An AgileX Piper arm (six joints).
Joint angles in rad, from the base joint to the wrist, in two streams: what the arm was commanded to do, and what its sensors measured. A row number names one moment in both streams.
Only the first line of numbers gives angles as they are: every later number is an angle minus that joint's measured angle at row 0.
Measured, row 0:
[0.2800, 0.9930, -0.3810, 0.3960, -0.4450, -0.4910]
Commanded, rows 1 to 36:
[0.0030, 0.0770, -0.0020, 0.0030, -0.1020, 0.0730]
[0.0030, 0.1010, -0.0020, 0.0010, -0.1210, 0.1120]
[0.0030, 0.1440, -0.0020, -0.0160, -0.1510, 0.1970]
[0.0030, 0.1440, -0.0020, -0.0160, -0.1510, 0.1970]
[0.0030, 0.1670, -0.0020, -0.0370, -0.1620, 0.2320]
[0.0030, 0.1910, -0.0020, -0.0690, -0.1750, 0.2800]
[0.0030, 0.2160, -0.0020, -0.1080, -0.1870, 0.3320]
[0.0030, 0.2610, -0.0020, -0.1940, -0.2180, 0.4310]
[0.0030, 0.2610, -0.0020, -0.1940, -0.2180, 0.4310]
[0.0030, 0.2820, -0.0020, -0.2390, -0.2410, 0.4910]
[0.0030, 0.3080, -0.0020, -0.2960, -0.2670, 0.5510]
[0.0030, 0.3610, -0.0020, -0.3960, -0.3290, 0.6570]
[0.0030, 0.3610, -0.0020, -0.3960, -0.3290, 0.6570]
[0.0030, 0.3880, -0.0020, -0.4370, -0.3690, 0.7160]
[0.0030, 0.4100, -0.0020, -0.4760, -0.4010, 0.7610]
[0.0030, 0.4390, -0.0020, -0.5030, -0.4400, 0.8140]
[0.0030, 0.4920, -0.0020, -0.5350, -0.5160, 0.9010]
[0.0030, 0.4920, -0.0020, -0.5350, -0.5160, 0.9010]
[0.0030, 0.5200, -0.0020, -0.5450, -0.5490, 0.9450]
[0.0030, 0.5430, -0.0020, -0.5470, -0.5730, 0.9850]
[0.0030, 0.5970, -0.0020, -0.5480, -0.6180, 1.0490]
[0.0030, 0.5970, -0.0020, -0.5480, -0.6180, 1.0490]
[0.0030, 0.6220, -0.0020, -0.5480, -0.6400, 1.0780]
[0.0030, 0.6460, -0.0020, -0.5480, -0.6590, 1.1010]
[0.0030, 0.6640, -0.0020, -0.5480, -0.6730, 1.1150]
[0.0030, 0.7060, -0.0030, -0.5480, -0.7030, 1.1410]
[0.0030, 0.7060, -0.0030, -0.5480, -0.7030, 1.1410]
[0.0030, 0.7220, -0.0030, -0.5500, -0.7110, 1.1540]
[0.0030, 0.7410, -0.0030, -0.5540, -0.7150, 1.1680]
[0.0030, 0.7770, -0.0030, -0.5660, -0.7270, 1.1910]
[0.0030, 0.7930, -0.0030, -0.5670, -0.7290, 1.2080]
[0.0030, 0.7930, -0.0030, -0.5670, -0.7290, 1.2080]
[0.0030, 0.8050, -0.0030, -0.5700, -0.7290, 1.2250]
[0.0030, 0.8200, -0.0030, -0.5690, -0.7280, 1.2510]
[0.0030, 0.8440, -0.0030, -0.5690, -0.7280, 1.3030]
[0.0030, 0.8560, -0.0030, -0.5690, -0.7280, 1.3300]
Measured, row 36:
[0.0000, 0.8340, -0.0030, -0.5550, -0.7110, 1.2550]
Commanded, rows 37 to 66:
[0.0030, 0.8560, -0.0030, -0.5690, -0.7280, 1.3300]
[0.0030, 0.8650, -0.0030, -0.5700, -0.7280, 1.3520]
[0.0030, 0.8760, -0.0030, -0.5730, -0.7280, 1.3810]
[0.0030, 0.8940, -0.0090, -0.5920, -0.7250, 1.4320]
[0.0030, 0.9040, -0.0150, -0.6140, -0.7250, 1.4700]
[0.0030, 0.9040, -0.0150, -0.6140, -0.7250, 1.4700]
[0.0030, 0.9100, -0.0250, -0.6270, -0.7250, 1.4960]
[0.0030, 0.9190, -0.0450, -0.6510, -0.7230, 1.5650]
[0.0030, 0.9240, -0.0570, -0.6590, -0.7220, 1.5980]
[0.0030, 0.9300, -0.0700, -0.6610, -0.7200, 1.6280]
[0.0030, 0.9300, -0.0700, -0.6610, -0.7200, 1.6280]
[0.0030, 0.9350, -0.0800, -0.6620, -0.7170, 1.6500]
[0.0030, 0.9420, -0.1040, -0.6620, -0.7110, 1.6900]
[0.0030, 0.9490, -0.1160, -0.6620, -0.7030, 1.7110]
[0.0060, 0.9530, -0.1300, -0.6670, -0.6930, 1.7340]
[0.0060, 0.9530, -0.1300, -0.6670, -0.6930, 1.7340]
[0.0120, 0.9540, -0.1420, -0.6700, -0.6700, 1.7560]
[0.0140, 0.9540, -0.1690, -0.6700, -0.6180, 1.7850]
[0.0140, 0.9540, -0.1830, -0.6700, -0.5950, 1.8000]
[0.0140, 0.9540, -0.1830, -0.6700, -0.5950, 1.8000]
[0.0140, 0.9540, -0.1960, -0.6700, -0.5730, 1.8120]
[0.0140, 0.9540, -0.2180, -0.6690, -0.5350, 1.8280]
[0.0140, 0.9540, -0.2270, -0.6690, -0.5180, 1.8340]
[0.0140, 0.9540, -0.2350, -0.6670, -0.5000, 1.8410]
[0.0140, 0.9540, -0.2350, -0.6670, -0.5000, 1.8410]
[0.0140, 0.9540, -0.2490, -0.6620, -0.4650, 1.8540]
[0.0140, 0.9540, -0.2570, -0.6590, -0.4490, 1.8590]
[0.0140, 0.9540, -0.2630, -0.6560, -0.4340, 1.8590]
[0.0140, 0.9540, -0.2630, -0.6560, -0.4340, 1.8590]
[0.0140, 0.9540, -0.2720, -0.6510, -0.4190, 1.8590]
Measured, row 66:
[0.0120, 0.9590, -0.2550, -0.6570, -0.4470, 1.8540]
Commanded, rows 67 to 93:
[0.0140, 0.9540, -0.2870, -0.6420, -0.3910, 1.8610]
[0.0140, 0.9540, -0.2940, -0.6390, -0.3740, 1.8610]
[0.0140, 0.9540, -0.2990, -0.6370, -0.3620, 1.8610]
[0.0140, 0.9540, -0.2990, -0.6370, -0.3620, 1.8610]
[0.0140, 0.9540, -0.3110, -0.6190, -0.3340, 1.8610]
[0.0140, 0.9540, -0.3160, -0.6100, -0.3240, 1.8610]
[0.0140, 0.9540, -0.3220, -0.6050, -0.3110, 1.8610]
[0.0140, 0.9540, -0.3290, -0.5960, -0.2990, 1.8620]
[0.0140, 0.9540, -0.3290, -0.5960, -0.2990, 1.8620]
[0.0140, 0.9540, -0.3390, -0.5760, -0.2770, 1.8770]
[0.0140, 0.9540, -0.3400, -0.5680, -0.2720, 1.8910]
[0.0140, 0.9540, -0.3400, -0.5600, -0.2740, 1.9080]
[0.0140, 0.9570, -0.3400, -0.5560, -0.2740, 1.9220]
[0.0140, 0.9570, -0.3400, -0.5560, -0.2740, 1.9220]
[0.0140, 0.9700, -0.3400, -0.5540, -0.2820, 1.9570]
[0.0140, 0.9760, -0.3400, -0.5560, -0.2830, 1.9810]
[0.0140, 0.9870, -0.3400, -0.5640, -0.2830, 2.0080]
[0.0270, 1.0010, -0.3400, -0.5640, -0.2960, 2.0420]
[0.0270, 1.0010, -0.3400, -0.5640, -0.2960, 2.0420]
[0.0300, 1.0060, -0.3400, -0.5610, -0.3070, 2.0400]
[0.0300, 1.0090, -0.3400, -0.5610, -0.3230, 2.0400]
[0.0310, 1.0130, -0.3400, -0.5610, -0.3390, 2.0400]
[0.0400, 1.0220, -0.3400, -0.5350, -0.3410, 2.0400]
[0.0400, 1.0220, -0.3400, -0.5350, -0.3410, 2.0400]
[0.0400, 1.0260, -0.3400, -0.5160, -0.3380, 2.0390]
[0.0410, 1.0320, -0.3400, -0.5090, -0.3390, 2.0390]
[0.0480, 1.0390, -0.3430, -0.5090, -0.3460, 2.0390]
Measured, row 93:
[0.0370, 1.0280, -0.3340, -0.5290, -0.3280, 2.0370]
